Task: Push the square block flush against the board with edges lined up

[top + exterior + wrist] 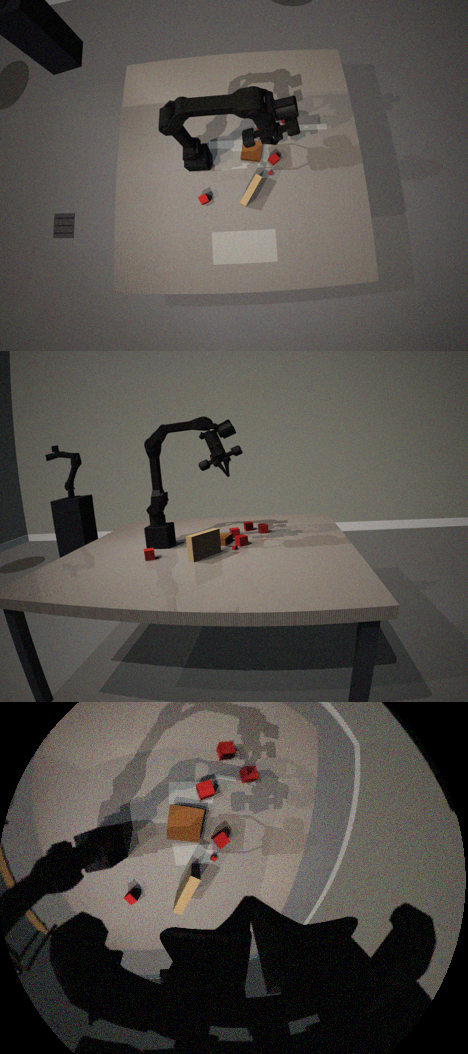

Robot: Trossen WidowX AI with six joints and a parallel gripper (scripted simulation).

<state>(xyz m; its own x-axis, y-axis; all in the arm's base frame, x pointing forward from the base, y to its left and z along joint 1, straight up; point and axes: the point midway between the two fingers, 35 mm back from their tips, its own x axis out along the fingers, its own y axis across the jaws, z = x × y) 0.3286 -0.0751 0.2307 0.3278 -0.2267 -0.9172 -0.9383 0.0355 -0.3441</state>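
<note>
The board lies 11 cm behind my gripper tip, 13 cm to the right of it and 25 cm below it. From my gripper tip the other things lie so: square block 6 cm behind, 7 cm to the left, 28 cm below.
</note>
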